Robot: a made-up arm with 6 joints.
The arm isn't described. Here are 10 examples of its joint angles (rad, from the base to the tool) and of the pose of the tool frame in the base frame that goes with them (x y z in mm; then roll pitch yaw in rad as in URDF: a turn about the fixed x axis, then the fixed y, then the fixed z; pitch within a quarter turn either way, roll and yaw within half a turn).
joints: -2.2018 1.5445 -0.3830 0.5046 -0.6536 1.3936
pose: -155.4 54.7 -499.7 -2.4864 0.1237 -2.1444
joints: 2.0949 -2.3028 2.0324 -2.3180 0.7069 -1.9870
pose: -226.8 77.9 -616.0 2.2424 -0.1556 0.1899
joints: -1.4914 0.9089 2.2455 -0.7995 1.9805 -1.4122
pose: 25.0 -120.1 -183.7 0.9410 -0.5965 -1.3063
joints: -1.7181 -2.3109 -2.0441 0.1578 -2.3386 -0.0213
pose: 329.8 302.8 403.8 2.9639 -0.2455 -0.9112
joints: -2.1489 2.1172 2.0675 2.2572 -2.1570 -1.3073
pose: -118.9 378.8 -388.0 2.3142 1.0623 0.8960
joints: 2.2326 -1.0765 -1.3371 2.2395 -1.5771 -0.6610
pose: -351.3 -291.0 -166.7 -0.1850 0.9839 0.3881
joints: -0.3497 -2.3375 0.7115 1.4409 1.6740 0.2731
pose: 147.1 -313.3 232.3 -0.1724 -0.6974 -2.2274
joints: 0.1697 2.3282 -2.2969 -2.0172 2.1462 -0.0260
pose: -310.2 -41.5 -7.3 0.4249 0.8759 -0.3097
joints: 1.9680 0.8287 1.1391 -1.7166 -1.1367 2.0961
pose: -401.7 363.7 83.9 -2.8249 -0.5281 -3.0959
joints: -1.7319 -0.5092 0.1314 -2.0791 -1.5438 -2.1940
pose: 62.9 455.4 98.7 -1.9228 0.2564 0.5487
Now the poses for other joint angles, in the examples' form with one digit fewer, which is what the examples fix.
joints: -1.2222 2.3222 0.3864 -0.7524 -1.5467 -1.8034
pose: 1058 -116 -311 2.879 0.618 -2.148
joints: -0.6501 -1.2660 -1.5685 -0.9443 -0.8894 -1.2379
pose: 350 687 -174 0.534 -0.172 2.601
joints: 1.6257 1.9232 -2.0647 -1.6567 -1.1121 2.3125
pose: -577 -67 175 -0.048 0.930 2.658
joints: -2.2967 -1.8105 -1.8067 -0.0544 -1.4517 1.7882
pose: 85 369 55 0.201 -0.816 -0.169
